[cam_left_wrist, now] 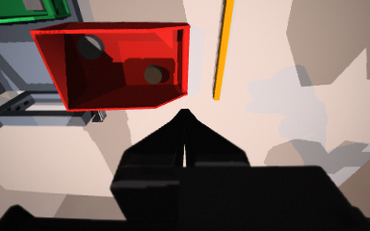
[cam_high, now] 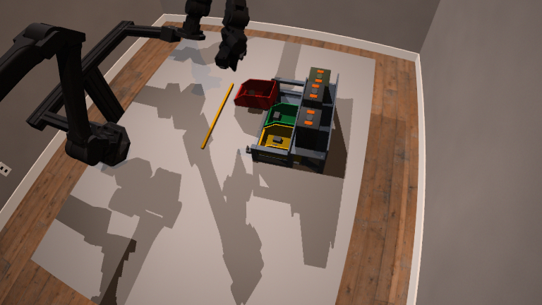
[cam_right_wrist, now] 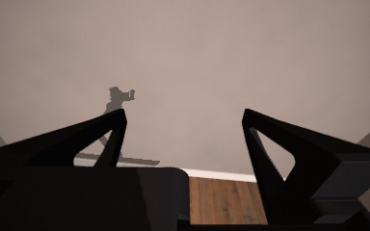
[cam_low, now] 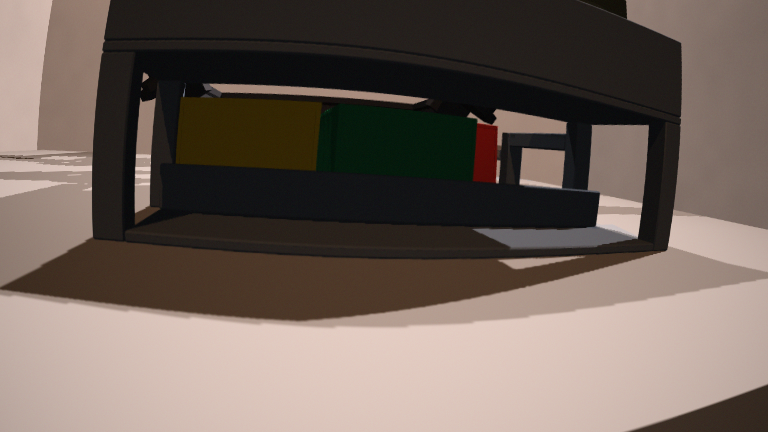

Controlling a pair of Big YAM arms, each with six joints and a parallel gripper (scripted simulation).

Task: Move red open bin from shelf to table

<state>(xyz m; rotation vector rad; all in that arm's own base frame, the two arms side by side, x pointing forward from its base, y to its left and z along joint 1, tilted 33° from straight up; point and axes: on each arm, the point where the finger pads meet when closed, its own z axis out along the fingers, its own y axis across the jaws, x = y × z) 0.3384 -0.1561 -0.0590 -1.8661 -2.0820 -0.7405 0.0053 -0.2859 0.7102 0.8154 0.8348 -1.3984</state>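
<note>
Right now the red open bin is 8 cm ahead of my left hand and 12 cm below it. Round my left hand: grey shelf: 28 cm ahead, 10 cm to the right, 10 cm below; then green bin: 25 cm ahead, 11 cm to the right, 13 cm below.
</note>
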